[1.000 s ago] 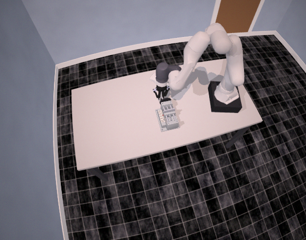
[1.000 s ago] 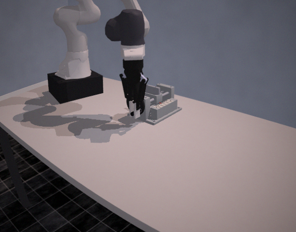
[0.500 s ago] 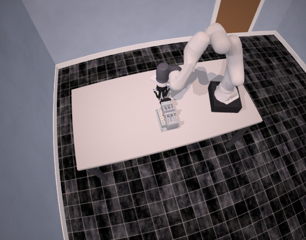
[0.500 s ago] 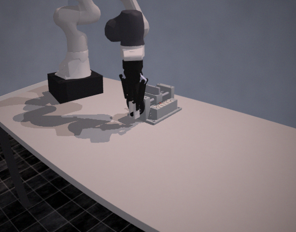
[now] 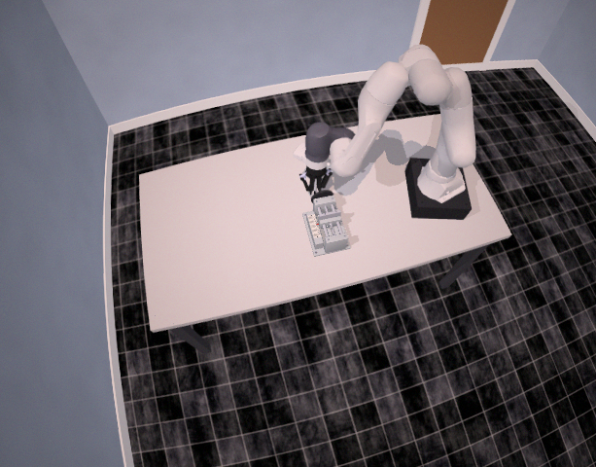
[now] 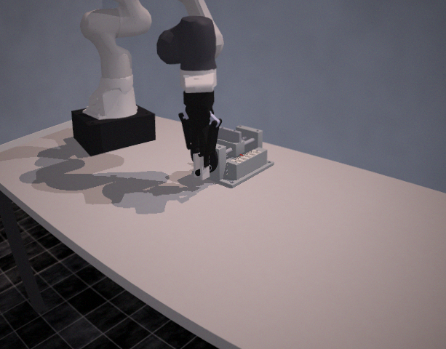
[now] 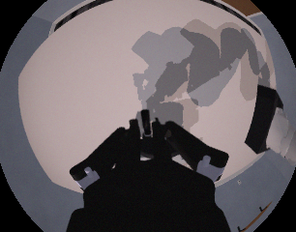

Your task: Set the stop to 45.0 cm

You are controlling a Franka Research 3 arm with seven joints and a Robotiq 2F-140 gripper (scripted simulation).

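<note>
The grey stop fixture lies 14 cm to the left of my hand and 2 cm above it. Also, from my hand: black handwheel 2 cm to the left, 1 cm below.
</note>
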